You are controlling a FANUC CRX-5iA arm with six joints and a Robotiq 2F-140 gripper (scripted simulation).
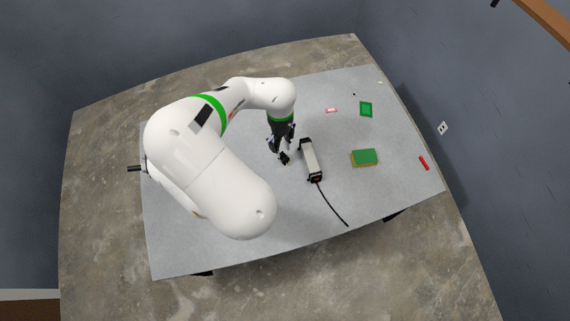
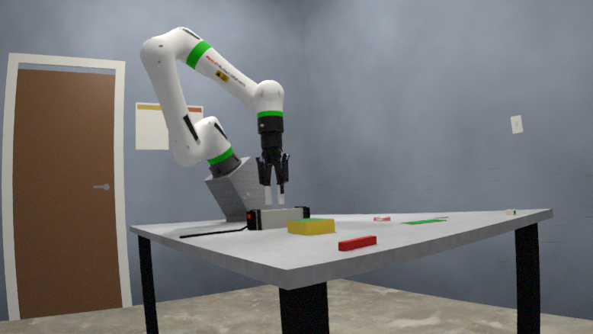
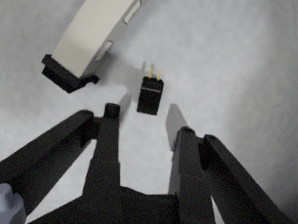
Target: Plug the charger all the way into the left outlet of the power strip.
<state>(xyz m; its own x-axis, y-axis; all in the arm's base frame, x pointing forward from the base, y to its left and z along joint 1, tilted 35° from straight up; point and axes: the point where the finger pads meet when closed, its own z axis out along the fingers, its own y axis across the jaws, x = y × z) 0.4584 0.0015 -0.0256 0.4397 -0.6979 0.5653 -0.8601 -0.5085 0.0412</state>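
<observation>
The black charger lies 10 mm ahead of my hand, 10 mm to the right of it and 80 mm below it. The rest, counted from my hand: flat green tile (500 mm ahead, 180 mm to the left, 100 mm below); green-and-yellow block (370 mm ahead, 90 mm to the right, 90 mm below); pink piece (310 mm ahead, 210 mm to the left, 100 mm below).
</observation>
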